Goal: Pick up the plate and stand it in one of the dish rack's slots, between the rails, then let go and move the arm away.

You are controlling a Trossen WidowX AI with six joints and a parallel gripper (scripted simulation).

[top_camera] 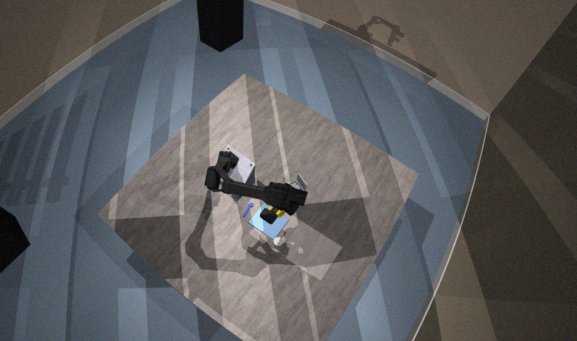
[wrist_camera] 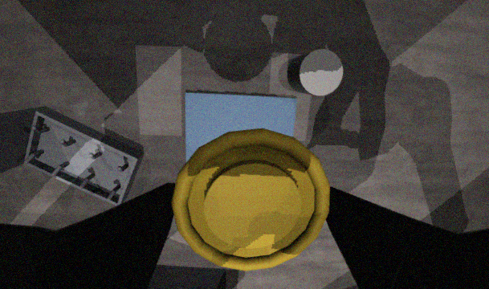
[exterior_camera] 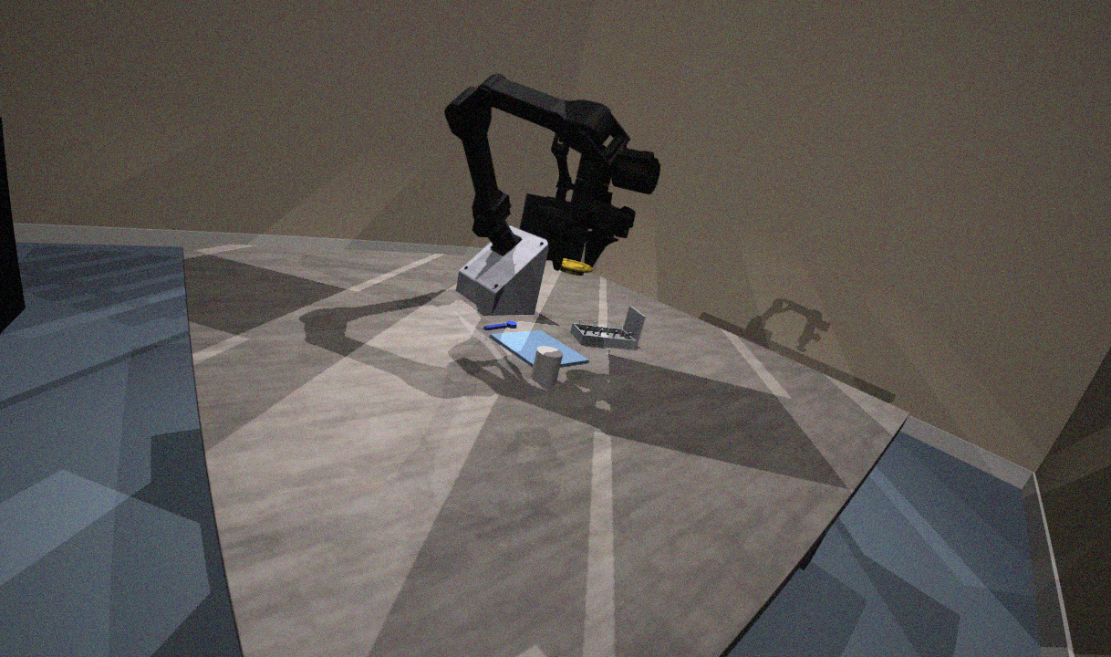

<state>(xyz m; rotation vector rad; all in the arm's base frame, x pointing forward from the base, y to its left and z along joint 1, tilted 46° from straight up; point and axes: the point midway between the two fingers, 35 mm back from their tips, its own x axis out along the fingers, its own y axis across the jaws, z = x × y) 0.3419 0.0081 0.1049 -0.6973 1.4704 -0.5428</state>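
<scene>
Right now the dish rack is 6 cm behind my gripper tip, 19 cm to the left of it and 15 cm below it. Round my gripper tip: yellow plate (1 cm above); then white cup (7 cm ahead, 7 cm to the right, 14 cm below); then light blue mat (4 cm behind, 17 cm below).
</scene>
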